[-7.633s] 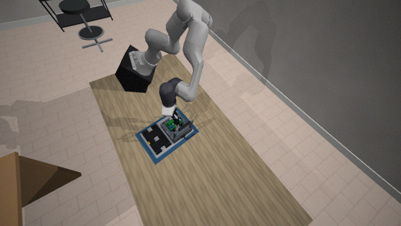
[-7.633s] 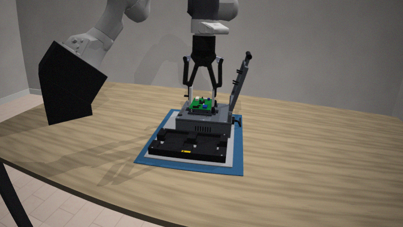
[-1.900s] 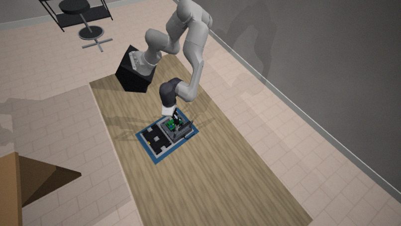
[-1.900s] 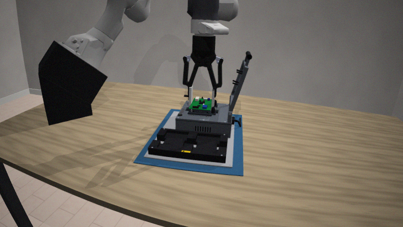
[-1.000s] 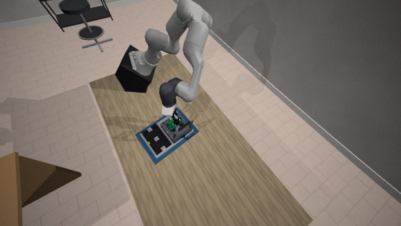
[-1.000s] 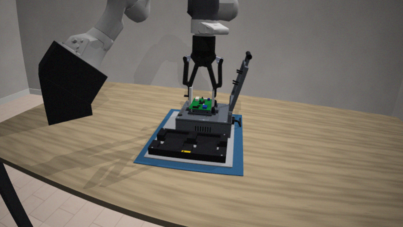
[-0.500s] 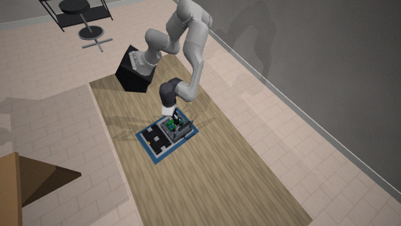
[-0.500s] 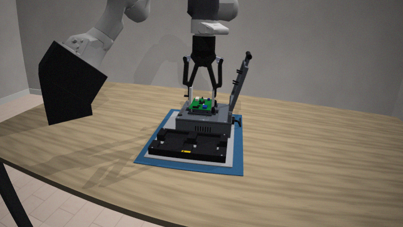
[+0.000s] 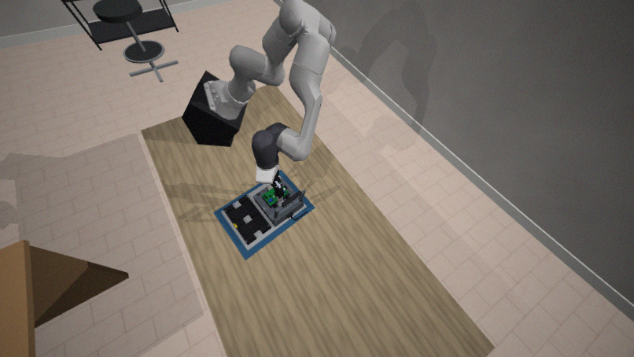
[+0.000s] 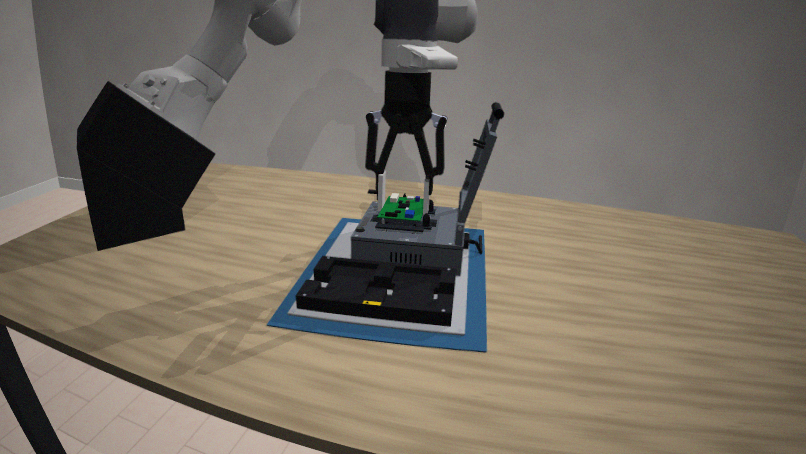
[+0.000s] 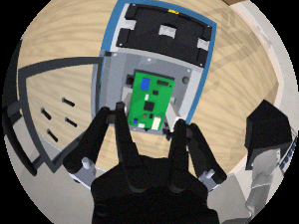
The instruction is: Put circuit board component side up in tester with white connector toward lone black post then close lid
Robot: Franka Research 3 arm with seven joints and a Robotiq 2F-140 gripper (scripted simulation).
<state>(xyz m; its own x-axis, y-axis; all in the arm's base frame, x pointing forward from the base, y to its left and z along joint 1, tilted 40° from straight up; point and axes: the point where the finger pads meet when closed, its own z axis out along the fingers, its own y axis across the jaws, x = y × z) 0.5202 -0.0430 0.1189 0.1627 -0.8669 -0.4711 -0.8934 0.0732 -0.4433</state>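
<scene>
Right now the green circuit board is 2 cm below my hand. From my hand the other things lie so: tester lid: 12 cm ahead, 8 cm above, 2 cm to the left.
</scene>
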